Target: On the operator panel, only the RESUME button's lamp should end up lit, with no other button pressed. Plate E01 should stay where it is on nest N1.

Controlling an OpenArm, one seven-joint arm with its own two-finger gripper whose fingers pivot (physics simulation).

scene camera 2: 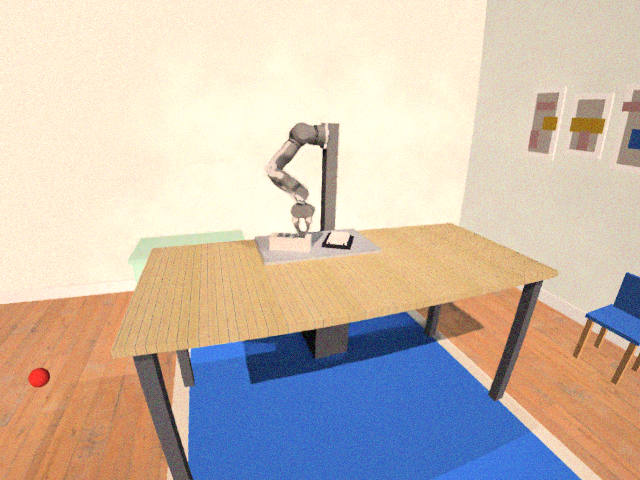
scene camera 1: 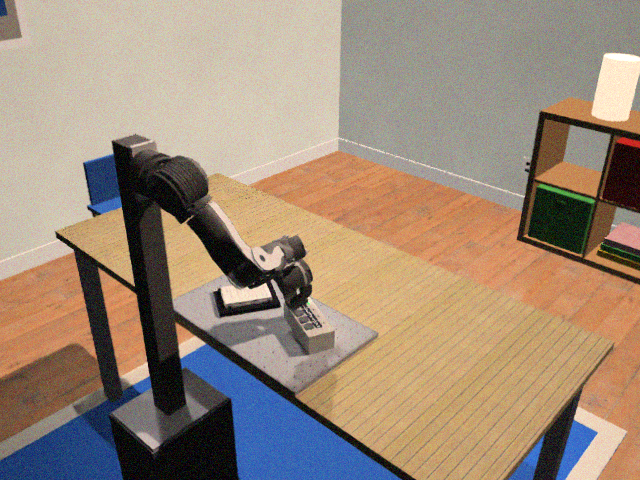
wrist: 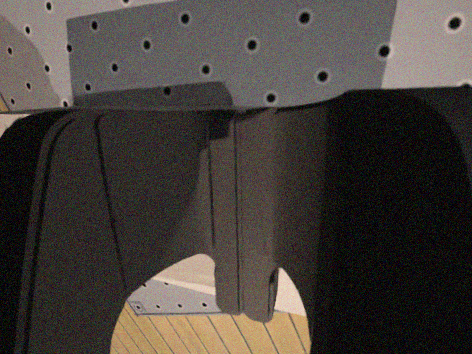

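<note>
The operator panel (scene camera 1: 319,341) (scene camera 2: 289,244) is a pale box with a row of dark square buttons. A small green light (scene camera 1: 308,303) shows at its far end in scene camera 1, beside the fingers; its label is too small to read. My gripper (scene camera 1: 298,303) (scene camera 2: 303,234) (wrist: 253,211) is shut and empty, pointing down with its tips at the panel top's far end. Whether they touch a button is hidden. Plate E01 (scene camera 1: 246,295) (scene camera 2: 339,238), a pale slab, lies flat on the black nest N1 (scene camera 1: 223,311) (scene camera 2: 326,243), beside the panel.
Panel and nest stand on a grey perforated board (scene camera 1: 248,343) (scene camera 2: 273,255) (wrist: 350,30) on the wooden table (scene camera 1: 465,330) (scene camera 2: 310,294). The arm's column (scene camera 1: 149,289) (scene camera 2: 330,180) rises at the table's edge. A shelf unit, chair and red ball (scene camera 2: 39,377) stand away from the table.
</note>
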